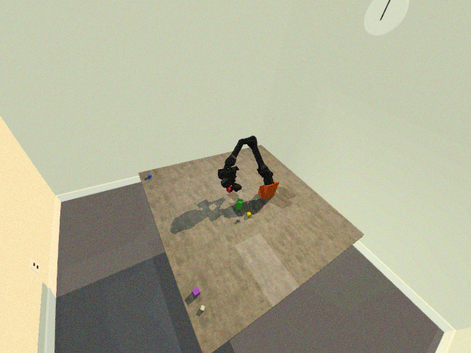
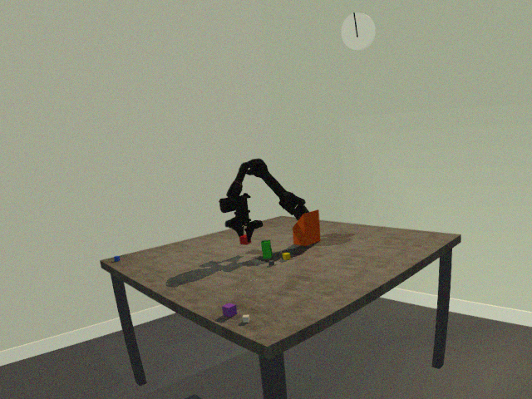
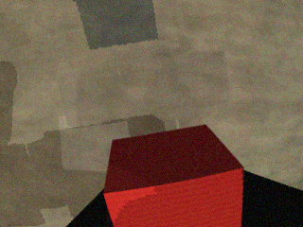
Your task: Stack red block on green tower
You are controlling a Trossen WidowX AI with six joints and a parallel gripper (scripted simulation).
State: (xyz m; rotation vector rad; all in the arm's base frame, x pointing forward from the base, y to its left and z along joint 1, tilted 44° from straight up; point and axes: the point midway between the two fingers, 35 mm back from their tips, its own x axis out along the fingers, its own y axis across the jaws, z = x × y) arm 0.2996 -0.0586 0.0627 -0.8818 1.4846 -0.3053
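Now: gripper tip 60 mm past the yellow block, 230 mm to the right of it and 40 mm above it. The rest, counted from my gripper tip: purple block 420 mm ahead, 590 mm to the left, 40 mm below; then red block 10 mm above; then blue block 550 mm ahead, 360 mm to the right, 40 mm below.
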